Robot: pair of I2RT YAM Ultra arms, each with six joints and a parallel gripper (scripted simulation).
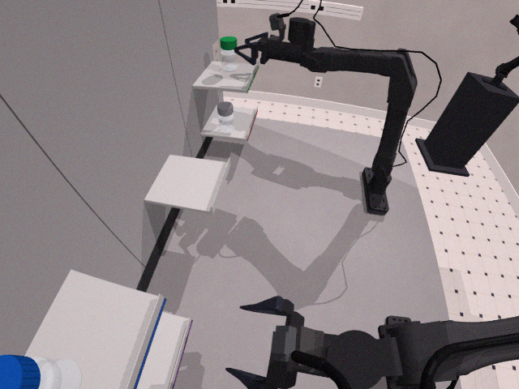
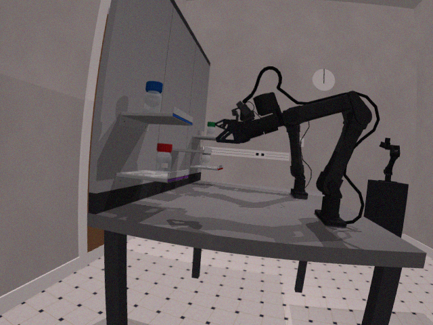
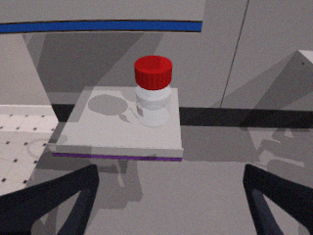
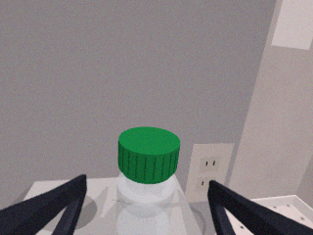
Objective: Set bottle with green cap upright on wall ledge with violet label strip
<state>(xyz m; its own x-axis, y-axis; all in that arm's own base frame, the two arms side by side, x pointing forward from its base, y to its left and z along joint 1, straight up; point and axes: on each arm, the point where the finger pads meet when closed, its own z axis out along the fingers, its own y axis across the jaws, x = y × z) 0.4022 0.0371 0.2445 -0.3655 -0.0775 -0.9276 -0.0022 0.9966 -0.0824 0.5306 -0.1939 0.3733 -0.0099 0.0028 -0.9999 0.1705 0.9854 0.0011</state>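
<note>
Now: the green-capped bottle 50 mm ahead of my right hand, 40 mm below it and 10 mm to the right of it. Also, from my right hand: blue-capped bottle: 870 mm to the left, 100 mm ahead, 40 mm below; grey-capped bottle: 230 mm below, 90 mm to the left, 50 mm ahead; red-capped bottle: 770 mm to the left, 230 mm below, 80 mm ahead.
</note>
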